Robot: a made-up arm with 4 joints. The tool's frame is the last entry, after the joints.
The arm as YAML. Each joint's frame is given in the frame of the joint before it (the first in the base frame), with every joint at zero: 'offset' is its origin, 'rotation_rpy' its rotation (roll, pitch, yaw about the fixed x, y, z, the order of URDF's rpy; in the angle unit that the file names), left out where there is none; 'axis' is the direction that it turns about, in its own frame. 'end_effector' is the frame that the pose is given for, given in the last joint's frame.
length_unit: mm
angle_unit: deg
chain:
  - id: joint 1
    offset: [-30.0, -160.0, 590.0]
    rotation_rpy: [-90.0, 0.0, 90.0]
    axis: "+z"
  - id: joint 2
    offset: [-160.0, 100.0, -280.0]
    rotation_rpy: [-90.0, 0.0, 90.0]
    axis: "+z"
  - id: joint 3
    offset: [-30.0, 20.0, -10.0]
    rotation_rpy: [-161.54, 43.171, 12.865]
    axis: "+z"
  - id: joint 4
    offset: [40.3, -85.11, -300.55]
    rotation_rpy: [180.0, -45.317, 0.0]
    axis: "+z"
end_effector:
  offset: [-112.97, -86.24, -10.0]
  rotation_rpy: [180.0, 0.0, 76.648]
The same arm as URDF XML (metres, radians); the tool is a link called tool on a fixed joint. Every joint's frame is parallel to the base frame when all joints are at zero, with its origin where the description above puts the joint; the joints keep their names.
<robot name="arm">
<joint name="tool_fixed" type="fixed"><parent link="link4"/><child link="tool"/><origin xyz="-0.1100 -0.0900 0.0100" rpy="0.0000 0.0000 0.0000"/></joint>
<joint name="joint 4" type="continuous"><parent link="link3"/><child link="link4"/><origin xyz="0.0400 -0.2000 -0.2400"/><axis xyz="0 0 -1"/></joint>
<joint name="joint 3" type="continuous"><parent link="link2"/><child link="link3"/><origin xyz="0.0200 0.0100 0.0300"/><axis xyz="0.164197 0.691786 0.703186"/></joint>
<joint name="joint 2" type="continuous"><parent link="link1"/><child link="link2"/><origin xyz="0.2800 -0.1600 -0.1000"/><axis xyz="0 -1 0"/></joint>
<joint name="joint 1" type="continuous"><parent link="base"/><child link="link1"/><origin xyz="-0.0300 -0.1600 0.5900"/><axis xyz="-1 0 0"/></joint>
<link name="base"/>
<link name="link1"/>
<link name="link2"/>
<link name="link3"/>
<link name="link4"/>
<link name="tool"/>
</robot>

